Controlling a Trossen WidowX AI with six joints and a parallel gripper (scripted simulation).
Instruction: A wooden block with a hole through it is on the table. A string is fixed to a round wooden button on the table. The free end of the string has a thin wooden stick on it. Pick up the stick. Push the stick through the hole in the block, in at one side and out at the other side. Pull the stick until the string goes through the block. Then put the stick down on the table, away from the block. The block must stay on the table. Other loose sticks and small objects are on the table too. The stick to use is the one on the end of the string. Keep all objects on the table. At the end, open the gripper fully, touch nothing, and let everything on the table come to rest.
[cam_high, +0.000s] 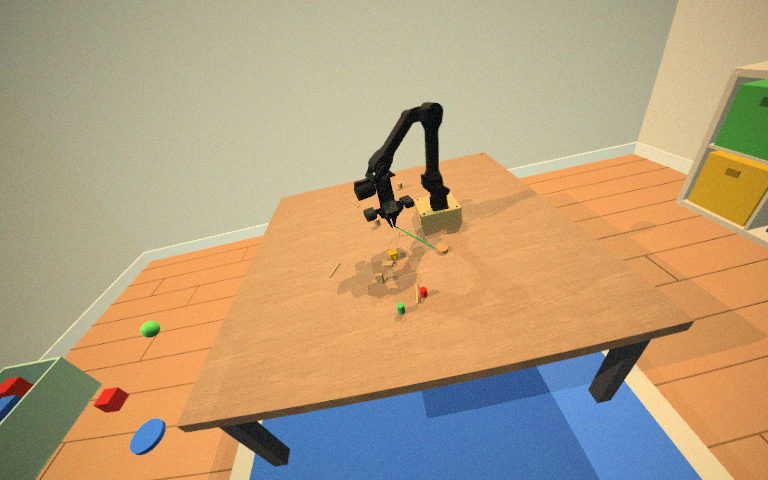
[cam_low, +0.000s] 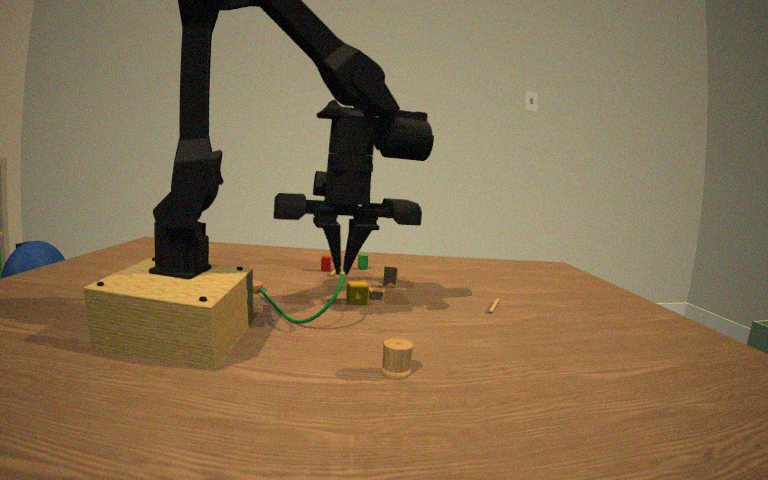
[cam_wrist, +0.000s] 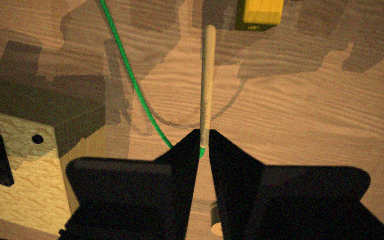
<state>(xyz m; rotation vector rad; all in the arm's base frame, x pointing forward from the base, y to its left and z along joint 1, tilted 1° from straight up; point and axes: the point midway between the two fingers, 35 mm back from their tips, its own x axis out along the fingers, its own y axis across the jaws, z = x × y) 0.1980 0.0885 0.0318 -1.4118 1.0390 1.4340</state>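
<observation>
Now: the yellow block 10 cm to the left of my gripper tip, 5 cm below it and 1 cm ahead of it. From my gripper tip the other things lie so: plain block: 14 cm to the left, 6 cm below, 4 cm ahead; wooden cylinder: 15 cm to the right, 8 cm ahead, 5 cm below; thin wooden stick: 1 cm to the left.
</observation>
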